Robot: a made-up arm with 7 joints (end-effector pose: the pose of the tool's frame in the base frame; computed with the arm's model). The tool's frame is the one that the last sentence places. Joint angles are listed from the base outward.
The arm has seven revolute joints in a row. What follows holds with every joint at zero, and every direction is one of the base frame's.
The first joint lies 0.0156 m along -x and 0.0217 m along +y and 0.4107 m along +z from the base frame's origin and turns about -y.
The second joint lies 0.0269 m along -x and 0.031 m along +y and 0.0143 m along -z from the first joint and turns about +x.
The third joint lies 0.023 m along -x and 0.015 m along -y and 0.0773 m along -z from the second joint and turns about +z.
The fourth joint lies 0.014 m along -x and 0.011 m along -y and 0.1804 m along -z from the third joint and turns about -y.
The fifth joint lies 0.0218 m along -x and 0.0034 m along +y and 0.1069 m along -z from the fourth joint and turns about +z.
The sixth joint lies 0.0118 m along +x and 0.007 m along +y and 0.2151 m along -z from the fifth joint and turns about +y.
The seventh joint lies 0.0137 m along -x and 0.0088 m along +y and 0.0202 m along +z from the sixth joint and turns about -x.
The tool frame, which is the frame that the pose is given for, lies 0.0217 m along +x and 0.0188 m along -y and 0.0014 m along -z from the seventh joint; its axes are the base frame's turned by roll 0, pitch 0 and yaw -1.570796 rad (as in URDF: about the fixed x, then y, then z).
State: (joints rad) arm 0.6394 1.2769 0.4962 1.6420 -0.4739 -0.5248 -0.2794
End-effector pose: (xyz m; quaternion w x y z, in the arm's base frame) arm 0.1441 0.3223 0.5547 0.2462 -0.9632 -0.0180 0.1067
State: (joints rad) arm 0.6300 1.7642 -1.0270 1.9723 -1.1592 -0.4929 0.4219
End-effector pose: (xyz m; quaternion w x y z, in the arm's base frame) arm 0.1797 0.2595 0.2708 0.6174 -0.1946 -0.2083 0.7332
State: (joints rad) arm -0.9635 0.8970 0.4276 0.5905 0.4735 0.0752 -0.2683
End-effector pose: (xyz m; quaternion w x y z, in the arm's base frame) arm -0.2071 0.4866 0.1657 0.6333 0.3844 0.4002 -0.5395
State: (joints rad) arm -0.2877 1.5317 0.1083 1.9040 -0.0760 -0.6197 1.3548
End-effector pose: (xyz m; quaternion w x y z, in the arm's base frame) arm 0.1871 0.2408 0.3455 0.4515 -0.0197 0.0697 0.8893
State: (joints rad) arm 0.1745 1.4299 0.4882 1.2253 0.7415 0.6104 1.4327
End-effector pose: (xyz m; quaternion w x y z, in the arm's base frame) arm 0.1395 0.4254 0.5070 0.3299 0.2500 -0.5144 -0.7510
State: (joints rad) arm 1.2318 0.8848 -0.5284 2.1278 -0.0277 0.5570 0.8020
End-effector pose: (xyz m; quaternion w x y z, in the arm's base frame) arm 0.1998 0.0334 0.4905 0.1581 -0.6411 0.2859 0.6944
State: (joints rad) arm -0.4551 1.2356 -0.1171 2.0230 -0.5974 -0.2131 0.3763
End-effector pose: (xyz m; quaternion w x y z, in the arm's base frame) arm 0.1143 0.1635 0.2149 0.3092 -0.3732 0.1595 0.8600
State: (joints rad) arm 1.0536 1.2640 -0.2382 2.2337 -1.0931 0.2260 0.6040
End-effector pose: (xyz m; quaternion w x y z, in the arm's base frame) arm 0.1800 0.1034 0.4847 0.2044 -0.8568 -0.3173 0.3514
